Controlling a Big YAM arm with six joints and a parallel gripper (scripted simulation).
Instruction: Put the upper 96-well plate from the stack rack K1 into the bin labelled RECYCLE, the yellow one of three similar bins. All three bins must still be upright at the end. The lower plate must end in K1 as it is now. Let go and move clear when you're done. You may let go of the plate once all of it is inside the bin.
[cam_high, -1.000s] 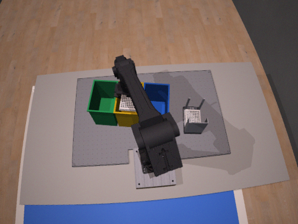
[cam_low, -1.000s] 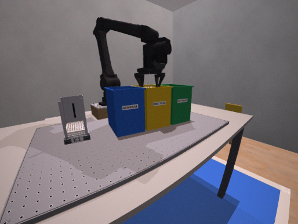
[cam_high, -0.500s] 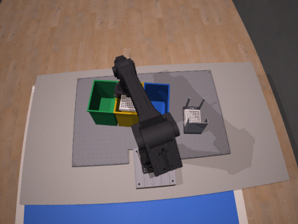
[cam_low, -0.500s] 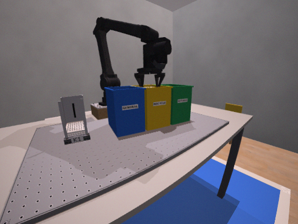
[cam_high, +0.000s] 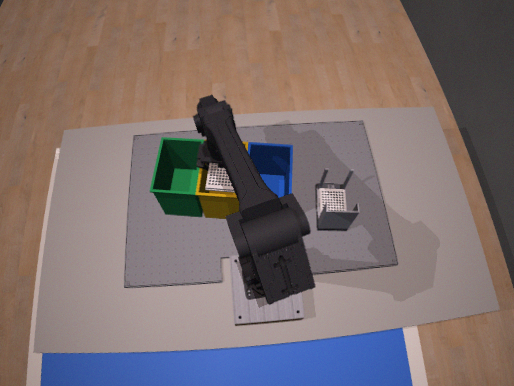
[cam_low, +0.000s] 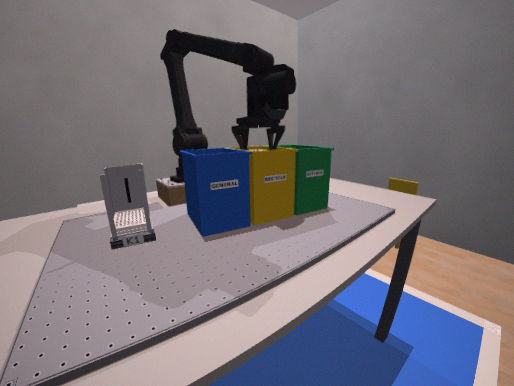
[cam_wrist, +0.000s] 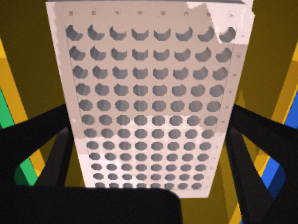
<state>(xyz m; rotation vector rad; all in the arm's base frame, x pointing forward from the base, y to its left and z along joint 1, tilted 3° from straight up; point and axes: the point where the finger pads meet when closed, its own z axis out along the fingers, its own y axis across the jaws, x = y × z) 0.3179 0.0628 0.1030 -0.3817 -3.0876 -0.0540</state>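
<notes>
Now: the 96-well plate right at my hand. Also, from my hand: blue general bin: 3 cm behind, 13 cm to the right, 8 cm below; then green bin: 3 cm ahead, 13 cm to the left, 8 cm below; then yellow recycle bin: 8 cm below.
</notes>
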